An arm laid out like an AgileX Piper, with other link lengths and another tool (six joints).
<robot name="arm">
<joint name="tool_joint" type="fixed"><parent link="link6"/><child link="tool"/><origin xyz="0.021 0.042 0.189" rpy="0 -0.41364 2.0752"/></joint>
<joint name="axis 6" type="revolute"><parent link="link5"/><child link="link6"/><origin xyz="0.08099 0 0" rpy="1.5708 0 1.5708"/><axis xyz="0 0 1"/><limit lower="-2.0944" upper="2.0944"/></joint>
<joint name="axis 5" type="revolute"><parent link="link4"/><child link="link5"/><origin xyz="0 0 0" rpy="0 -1.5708 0"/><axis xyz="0 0 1"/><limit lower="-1.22" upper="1.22"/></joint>
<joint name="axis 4" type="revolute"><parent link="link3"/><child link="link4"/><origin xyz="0.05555 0.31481 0" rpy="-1.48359 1.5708 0"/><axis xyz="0 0 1"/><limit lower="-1.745" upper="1.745"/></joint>
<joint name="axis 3" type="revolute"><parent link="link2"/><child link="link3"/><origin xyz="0.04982 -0.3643 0" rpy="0 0 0"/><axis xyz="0 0 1"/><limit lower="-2.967" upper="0"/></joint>
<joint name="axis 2" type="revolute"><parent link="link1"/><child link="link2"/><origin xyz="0 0 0" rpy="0 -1.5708 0"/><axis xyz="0 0 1"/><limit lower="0" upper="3.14"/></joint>
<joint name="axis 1" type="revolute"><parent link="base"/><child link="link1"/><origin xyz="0 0 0.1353" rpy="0 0 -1.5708"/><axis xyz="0 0 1"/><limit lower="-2.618" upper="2.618"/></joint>
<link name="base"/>
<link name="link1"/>
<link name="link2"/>
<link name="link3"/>
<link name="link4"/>
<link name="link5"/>
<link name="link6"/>
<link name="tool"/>
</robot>
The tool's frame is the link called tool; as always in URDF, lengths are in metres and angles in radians.
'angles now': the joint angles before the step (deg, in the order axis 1, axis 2, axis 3, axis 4, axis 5, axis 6). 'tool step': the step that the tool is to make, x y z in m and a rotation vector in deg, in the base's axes. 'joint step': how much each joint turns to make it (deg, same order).
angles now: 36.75, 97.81, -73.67, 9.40, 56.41, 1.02
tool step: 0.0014, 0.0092, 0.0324, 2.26, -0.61, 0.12
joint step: 0.00, -1.12, -3.77, 1.35, 3.09, 0.01
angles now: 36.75, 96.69, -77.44, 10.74, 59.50, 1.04
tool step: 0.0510, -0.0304, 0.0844, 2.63, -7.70, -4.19
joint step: -5.58, -2.95, -10.16, -2.18, 5.36, -0.22
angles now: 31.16, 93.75, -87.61, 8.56, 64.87, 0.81
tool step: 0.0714, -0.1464, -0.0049, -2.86, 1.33, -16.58
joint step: -18.88, 0.00, -0.24, -1.37, 2.82, -2.06
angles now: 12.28, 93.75, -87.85, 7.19, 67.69, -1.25
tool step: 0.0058, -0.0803, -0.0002, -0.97, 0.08, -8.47
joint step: -9.65, -2.31, 2.56, -0.50, 0.10, -1.26
